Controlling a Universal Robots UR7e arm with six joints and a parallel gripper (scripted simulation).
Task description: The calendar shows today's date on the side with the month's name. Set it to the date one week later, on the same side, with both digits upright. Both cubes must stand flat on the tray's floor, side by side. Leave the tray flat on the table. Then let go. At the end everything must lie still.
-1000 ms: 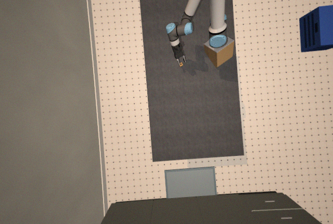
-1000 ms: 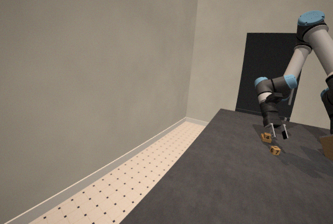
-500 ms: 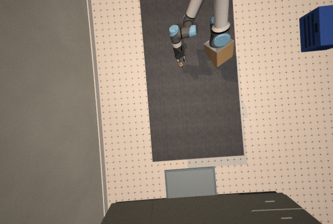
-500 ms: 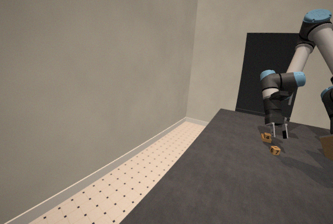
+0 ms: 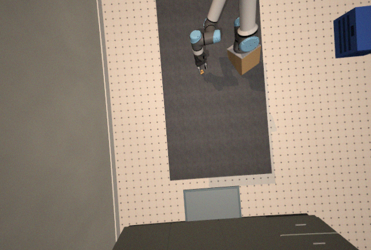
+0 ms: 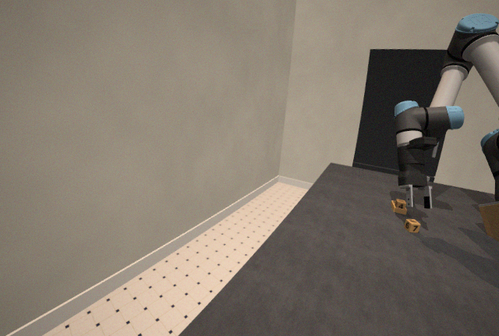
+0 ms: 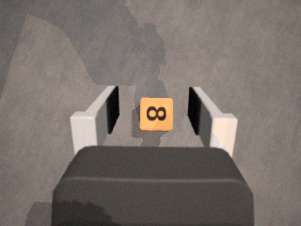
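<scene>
Right now my hand is 8 cm above the number cube.
</scene>
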